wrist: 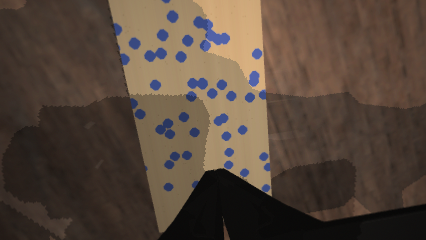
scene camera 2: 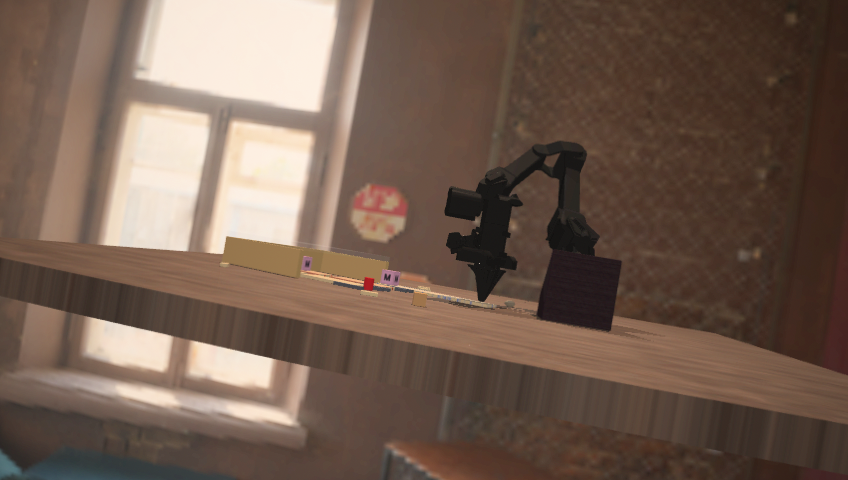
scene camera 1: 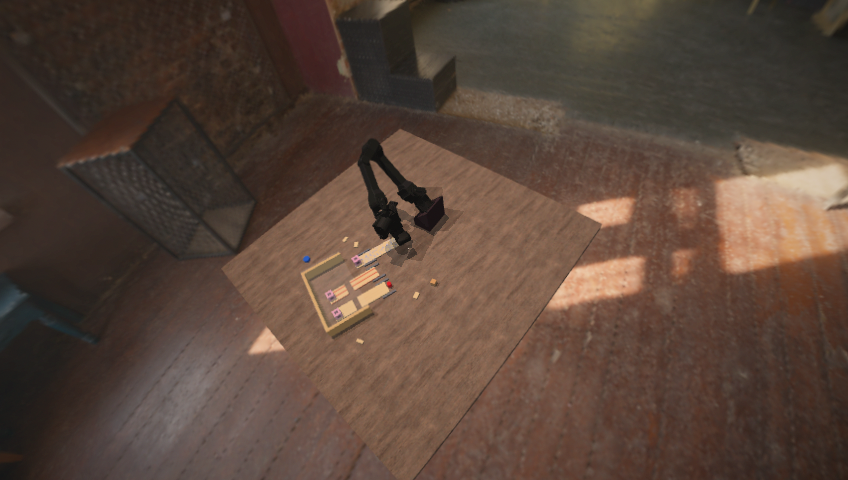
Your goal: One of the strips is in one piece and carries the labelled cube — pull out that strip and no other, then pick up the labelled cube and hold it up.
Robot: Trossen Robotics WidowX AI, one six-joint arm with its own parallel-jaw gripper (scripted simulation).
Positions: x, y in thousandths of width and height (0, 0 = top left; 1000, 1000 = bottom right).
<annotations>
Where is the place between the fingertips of the gripper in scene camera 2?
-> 568, 628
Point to a blue-dotted strip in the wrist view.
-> At 461, 348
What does the gripper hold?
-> Nothing.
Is the gripper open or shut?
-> Shut.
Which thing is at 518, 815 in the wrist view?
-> The gripper.
</annotations>
